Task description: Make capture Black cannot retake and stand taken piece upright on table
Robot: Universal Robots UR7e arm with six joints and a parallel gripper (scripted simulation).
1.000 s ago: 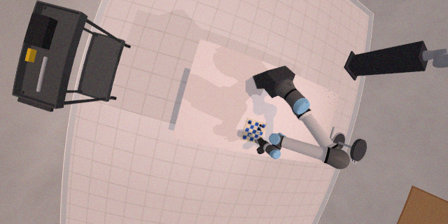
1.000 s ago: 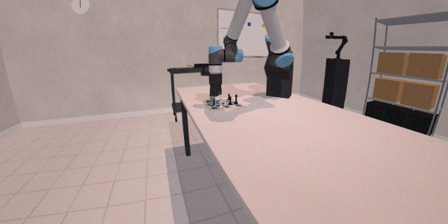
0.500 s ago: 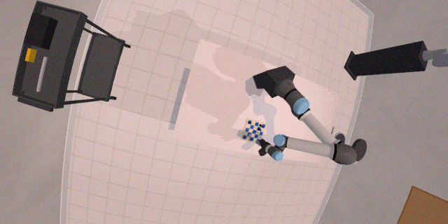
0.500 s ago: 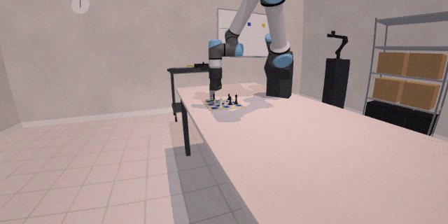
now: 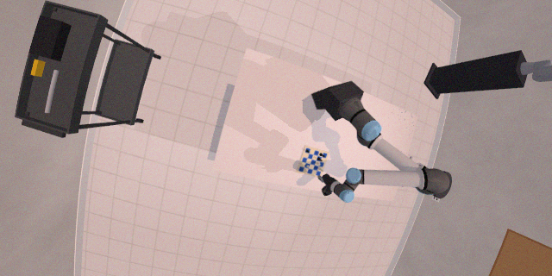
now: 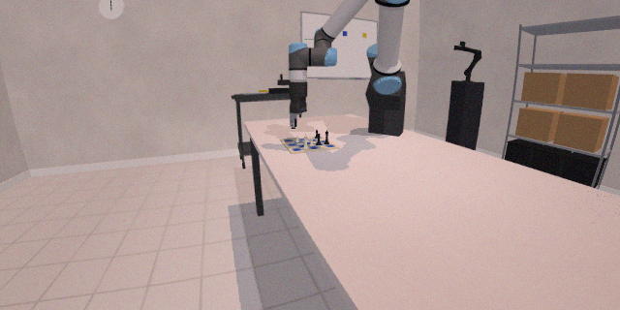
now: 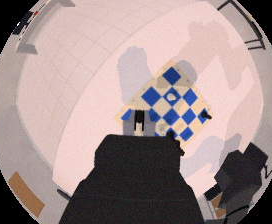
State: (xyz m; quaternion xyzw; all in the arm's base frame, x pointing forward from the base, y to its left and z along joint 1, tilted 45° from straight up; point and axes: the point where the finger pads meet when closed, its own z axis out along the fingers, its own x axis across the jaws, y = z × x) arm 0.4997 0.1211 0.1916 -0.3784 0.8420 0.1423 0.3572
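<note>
The blue-and-cream chessboard is 110 mm below my hand, 60 mm to the right of it and 60 mm behind it. The rest, counted from my hand: black pawn (10 mm below).
</note>
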